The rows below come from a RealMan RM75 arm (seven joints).
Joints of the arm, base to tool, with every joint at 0 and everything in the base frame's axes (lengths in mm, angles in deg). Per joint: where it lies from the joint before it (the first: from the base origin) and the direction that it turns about. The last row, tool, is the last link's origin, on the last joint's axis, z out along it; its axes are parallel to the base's.
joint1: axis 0 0 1 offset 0 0 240.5
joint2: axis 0 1 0 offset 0 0 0
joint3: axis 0 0 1 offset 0 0 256
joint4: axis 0 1 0 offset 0 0 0
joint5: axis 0 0 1 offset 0 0 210
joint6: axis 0 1 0 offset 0 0 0
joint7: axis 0 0 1 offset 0 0 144
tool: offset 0 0 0
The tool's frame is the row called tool.
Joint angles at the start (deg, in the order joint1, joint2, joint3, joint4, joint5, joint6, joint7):
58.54, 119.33, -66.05, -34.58, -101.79, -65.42, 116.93
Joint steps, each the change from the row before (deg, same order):
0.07, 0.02, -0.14, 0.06, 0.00, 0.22, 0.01
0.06, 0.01, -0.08, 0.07, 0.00, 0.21, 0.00
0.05, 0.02, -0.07, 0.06, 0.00, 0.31, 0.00
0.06, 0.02, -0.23, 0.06, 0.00, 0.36, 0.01
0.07, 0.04, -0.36, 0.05, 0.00, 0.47, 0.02
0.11, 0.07, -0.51, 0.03, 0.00, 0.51, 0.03
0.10, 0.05, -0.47, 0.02, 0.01, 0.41, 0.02
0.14, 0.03, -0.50, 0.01, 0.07, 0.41, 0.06
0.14, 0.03, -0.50, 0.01, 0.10, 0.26, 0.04
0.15, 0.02, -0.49, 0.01, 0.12, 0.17, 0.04
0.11, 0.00, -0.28, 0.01, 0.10, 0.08, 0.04
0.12, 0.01, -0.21, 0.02, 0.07, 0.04, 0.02
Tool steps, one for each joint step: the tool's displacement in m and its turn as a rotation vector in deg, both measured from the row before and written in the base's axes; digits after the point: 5 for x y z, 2 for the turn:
-0.00023, 0.00021, -0.00056, 0.08, -0.12, 0.00
-0.00011, 0.00032, -0.00036, 0.11, -0.08, -0.04
-0.00006, 0.00053, -0.00033, 0.20, -0.07, -0.08
-0.00008, 0.00037, -0.00072, 0.17, -0.20, -0.02
-0.00018, 0.00033, -0.00111, 0.20, -0.28, 0.01
-0.00059, 0.00007, -0.00163, 0.15, -0.38, 0.12
-0.00057, -0.00001, -0.00140, 0.11, -0.34, 0.14
-0.00097, 0.00007, -0.00125, 0.10, -0.30, 0.16
-0.00108, -0.00029, -0.00131, -0.03, -0.27, 0.22
-0.00119, -0.00044, -0.00124, -0.10, -0.24, 0.26
-0.00088, -0.00022, -0.00063, -0.07, -0.11, 0.15
-0.00091, -0.00024, -0.00058, -0.08, -0.09, 0.16

